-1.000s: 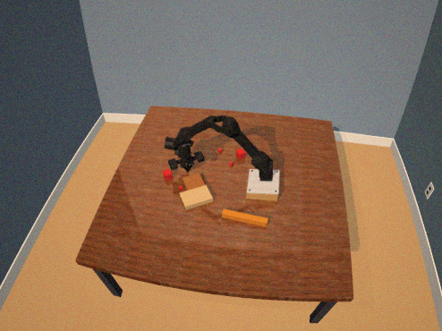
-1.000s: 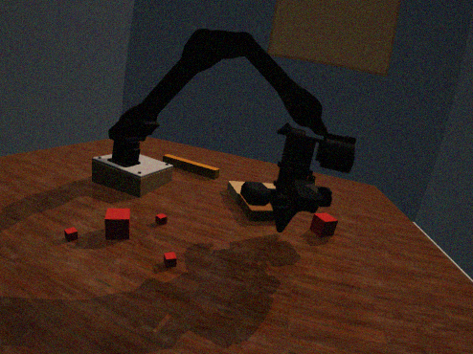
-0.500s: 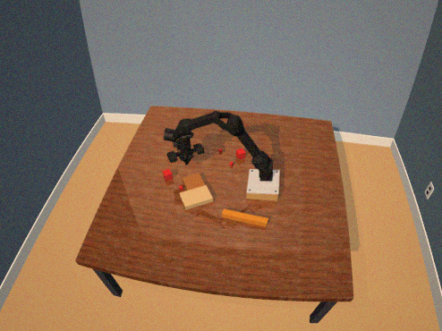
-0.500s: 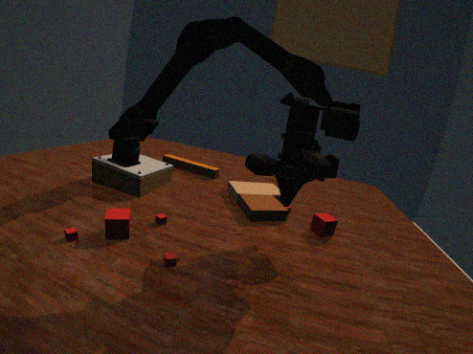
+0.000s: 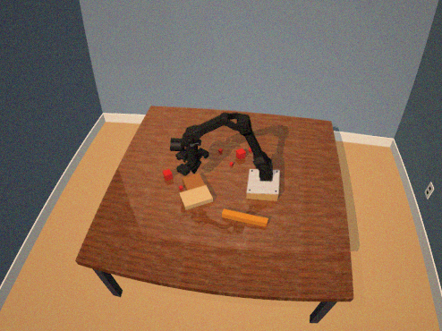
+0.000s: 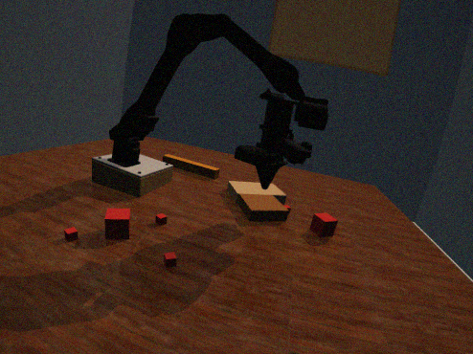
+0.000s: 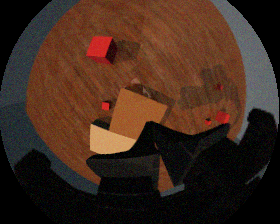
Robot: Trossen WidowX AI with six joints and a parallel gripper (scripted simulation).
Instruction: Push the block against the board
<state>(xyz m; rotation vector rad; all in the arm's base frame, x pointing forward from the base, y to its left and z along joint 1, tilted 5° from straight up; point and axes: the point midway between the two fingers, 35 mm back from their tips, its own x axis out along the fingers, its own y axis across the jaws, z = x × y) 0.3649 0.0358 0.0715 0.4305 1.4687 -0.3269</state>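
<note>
My gripper tip is 5 cm above the brown square block and 2 cm to the right of it. Also, from my gripper tip: pale tan flat board (11 cm to the left, 5 cm below, 3 cm behind); then long orange board (29 cm behind, 21 cm to the left, 5 cm below).
</note>
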